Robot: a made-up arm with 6 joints. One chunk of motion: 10 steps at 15 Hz.
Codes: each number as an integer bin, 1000 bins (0 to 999) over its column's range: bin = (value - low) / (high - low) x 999, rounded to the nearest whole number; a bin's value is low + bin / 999 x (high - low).
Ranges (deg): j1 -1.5..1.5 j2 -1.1..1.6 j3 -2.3..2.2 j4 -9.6..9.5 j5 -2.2..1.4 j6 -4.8..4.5
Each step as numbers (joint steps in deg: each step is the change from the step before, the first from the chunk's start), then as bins.
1 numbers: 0.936 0.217 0.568 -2.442 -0.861 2.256
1 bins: 811 487 637 374 372 758
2 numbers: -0.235 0.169 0.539 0.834 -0.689 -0.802
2 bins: 421 470 630 546 419 429
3 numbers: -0.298 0.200 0.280 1.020 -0.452 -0.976
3 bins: 400 481 573 555 485 411
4 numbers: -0.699 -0.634 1.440 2.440 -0.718 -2.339
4 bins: 267 172 830 630 411 264
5 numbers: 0.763 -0.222 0.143 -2.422 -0.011 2.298
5 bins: 754 325 542 375 607 762
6 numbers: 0.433 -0.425 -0.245 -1.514 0.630 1.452
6 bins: 644 250 456 423 785 672
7 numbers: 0.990 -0.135 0.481 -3.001 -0.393 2.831
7 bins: 829 357 617 345 501 820
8 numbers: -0.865 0.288 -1.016 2.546 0.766 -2.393
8 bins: 211 514 285 635 823 259
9 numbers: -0.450 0.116 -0.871 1.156 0.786 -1.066
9 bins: 350 450 317 563 829 401
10 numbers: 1.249 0.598 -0.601 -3.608 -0.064 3.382
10 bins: 915 628 377 313 593 879
